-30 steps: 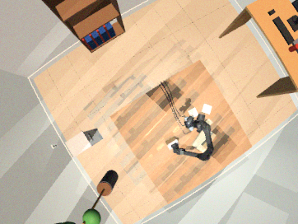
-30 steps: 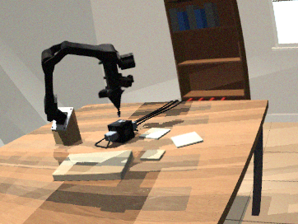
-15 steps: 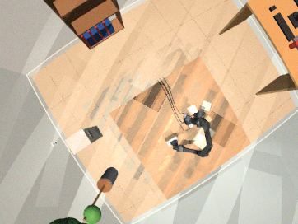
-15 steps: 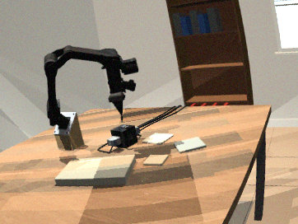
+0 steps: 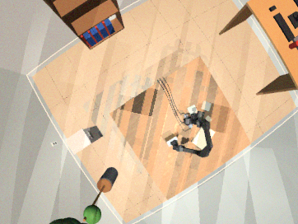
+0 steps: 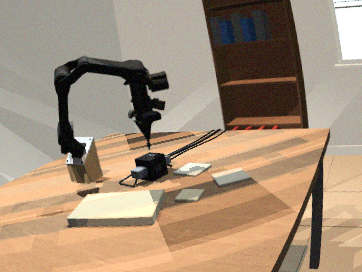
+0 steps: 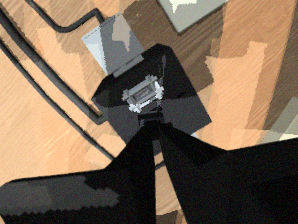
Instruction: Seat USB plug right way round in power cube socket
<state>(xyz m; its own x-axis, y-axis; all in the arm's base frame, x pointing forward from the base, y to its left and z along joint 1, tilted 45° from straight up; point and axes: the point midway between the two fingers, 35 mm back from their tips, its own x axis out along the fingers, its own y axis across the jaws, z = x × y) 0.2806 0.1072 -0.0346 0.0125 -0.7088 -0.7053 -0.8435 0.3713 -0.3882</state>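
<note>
My gripper tip is 2 cm above the dark USB plug. The rest, counted from my gripper tip: silver-framed socket 7 cm below; then flat white slab 28 cm to the right, 12 cm below, 7 cm ahead.
</note>
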